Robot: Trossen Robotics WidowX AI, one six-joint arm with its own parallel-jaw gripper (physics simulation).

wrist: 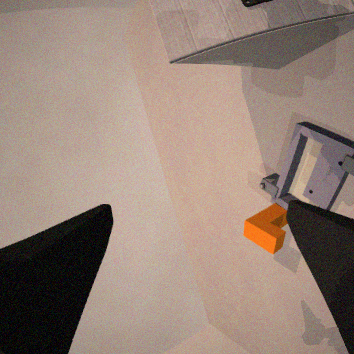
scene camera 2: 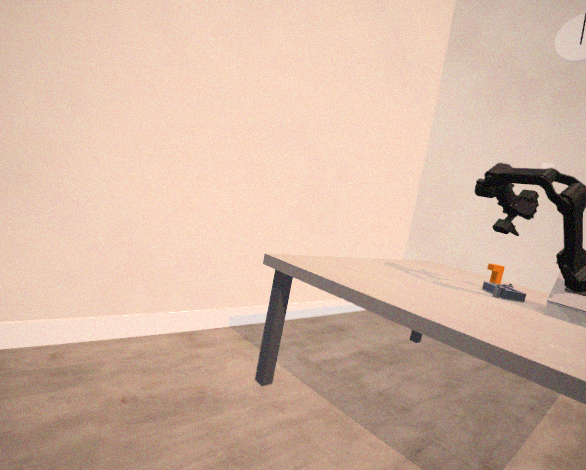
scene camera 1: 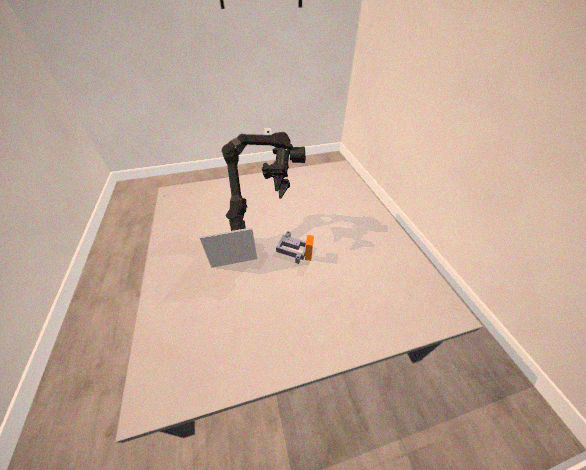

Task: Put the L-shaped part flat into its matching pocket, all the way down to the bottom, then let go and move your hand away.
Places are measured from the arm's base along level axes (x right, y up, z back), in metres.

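Pixels of known places: gripper, fingertip midpoint: (wrist: 201, 212) (scene camera 2: 525, 226) (scene camera 1: 278, 195); arm's base, link origin: (scene camera 2: 578, 286) (scene camera 1: 238, 231).
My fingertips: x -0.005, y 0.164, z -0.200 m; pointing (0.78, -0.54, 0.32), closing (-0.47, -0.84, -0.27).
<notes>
Ahead of a thing's pixels: the offset from my fingertips to its top centre. "pt": to the spot under its first point. Level surfaces: height alone.
The orange L-shaped part {dx +0.143, dy -0.170, dz -0.105 m} (scene camera 1: 309, 248) (scene camera 2: 496, 273) (wrist: 265, 232) stands upright, not flat, at the edge of the grey-purple fixture {dx +0.087, dy -0.232, dz -0.041 m} (scene camera 1: 289, 253) (scene camera 2: 512, 294) (wrist: 290, 160). It is outside the pocket {pt dx +0.102, dy -0.274, dz -0.034 m} (wrist: 306, 170), whose pale bottom shows in the wrist view. Whether the part touches the fixture I cannot tell. My gripper (scene camera 1: 281, 192) (scene camera 2: 507, 230) (wrist: 201, 212) is open and empty, high above the table and well above the part. In the wrist view the right finger hides a bit of the part and of the fixture, and the fixture runs out of view at the right.
Small grey brackets stick out at the fixture's sides; one bracket {pt dx +0.154, dy -0.239, dz -0.044 m} (wrist: 270, 185) is close to the orange part. A grey slab (scene camera 1: 230, 248) (wrist: 270, 47) lies by the arm's base. The table {dy -0.279 m} (scene camera 1: 300, 320) (scene camera 2: 400, 285) has walls behind it and to one side.
</notes>
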